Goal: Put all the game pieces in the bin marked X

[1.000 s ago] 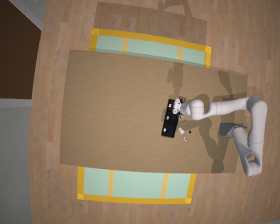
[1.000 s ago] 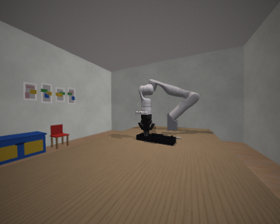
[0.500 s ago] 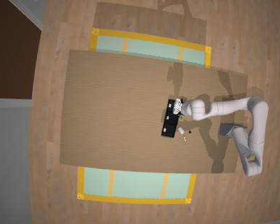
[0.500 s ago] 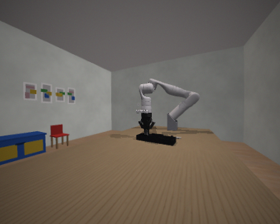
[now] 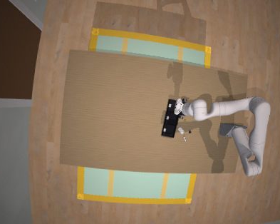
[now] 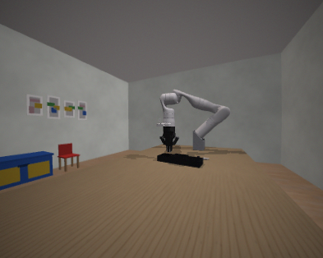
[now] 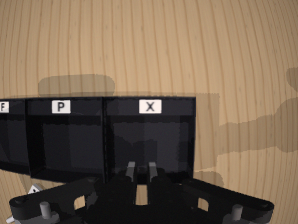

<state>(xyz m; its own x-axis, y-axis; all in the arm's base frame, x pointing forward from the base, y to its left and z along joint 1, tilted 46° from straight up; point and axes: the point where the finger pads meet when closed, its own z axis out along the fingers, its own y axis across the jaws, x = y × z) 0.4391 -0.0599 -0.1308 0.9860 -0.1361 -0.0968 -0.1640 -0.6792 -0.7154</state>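
My gripper is now 70 mm to the right of the joined black bins, 50 mm above it and 30 mm short of it. Also, from my hand: yellow ring 90 mm to the left, 70 mm behind, 60 mm below; white die 60 mm below, 50 mm to the left, 40 mm behind; white domino 150 mm to the left, 60 mm below, 50 mm behind.
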